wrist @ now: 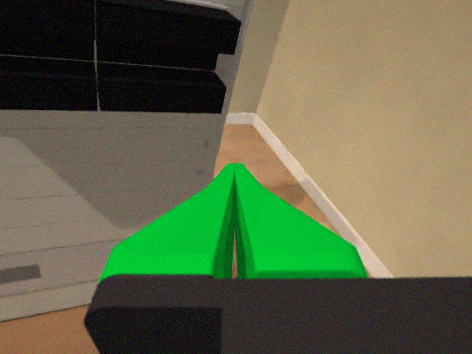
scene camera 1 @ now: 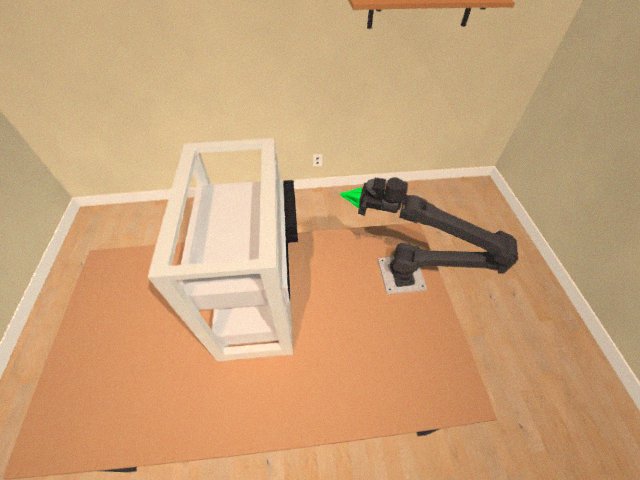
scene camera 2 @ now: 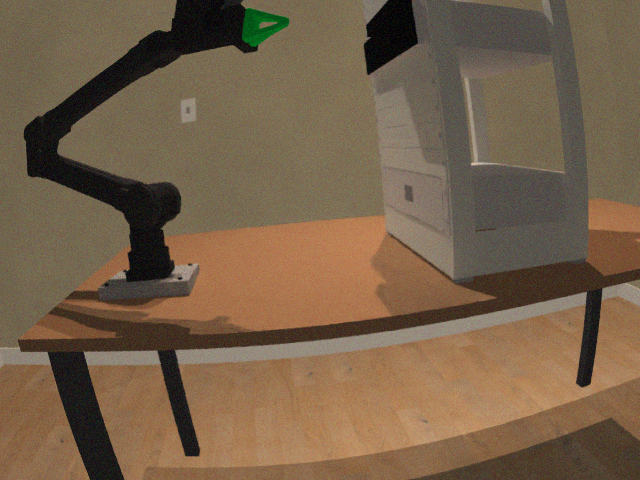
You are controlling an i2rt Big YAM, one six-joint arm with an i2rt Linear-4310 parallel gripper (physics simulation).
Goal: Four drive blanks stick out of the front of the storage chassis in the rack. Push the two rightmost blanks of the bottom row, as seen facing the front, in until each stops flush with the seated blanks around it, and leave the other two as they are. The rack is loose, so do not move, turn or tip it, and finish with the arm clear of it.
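Frame: origin at the arm's base, x right, y ahead, z up, level; centimetres.
Seen in the pictures: gripper, fingertip midpoint: (wrist: 234, 176) (scene camera 1: 340, 194) (scene camera 2: 288, 21); arm's base at its link origin: (scene camera 1: 401, 274) (scene camera 2: 151, 274).
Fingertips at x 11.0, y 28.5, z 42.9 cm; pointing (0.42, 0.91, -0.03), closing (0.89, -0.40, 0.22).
Note:
Pixels of each thing's middle, then the offset from my fingertips to it. Level surfaces: height alone.
- rightmost bottom-row blank at the middle of its body: (wrist: 154, 70) (scene camera 2: 421, 41) dx +2.2, dy +22.3, dz -4.7 cm
- upper-row blank at the middle of its body: (wrist: 159, 10) (scene camera 2: 416, 13) (scene camera 1: 277, 194) dx +2.2, dy +22.3, dz +1.0 cm
- table at its surface level: dz -44.8 cm
The white rack (scene camera 1: 214, 270) (scene camera 2: 457, 155) stands upright on the table. Black drive blanks (scene camera 1: 290, 211) stick out of its front. In the wrist view, the rightmost bottom-row blank (wrist: 160, 95) and the bottom-row blank to its left (wrist: 45, 92) both protrude, with a thin seam between them. Above them, an upper-row blank (wrist: 160, 32) also protrudes at the right. The left part of the chassis is outside the wrist view. My gripper (scene camera 1: 341, 195) (scene camera 2: 287, 21) (wrist: 234, 176) is shut and empty. It is in front of the rack, with a gap between its green tips and the blanks.
The arm's base plate (scene camera 1: 385, 279) (scene camera 2: 149, 289) is fixed to the table (scene camera 1: 361, 361) (scene camera 2: 289, 279) in front of the rack. A wall (wrist: 375, 125) lies beyond the rack's right side. A wall shelf (scene camera 1: 431, 4) hangs high at the back.

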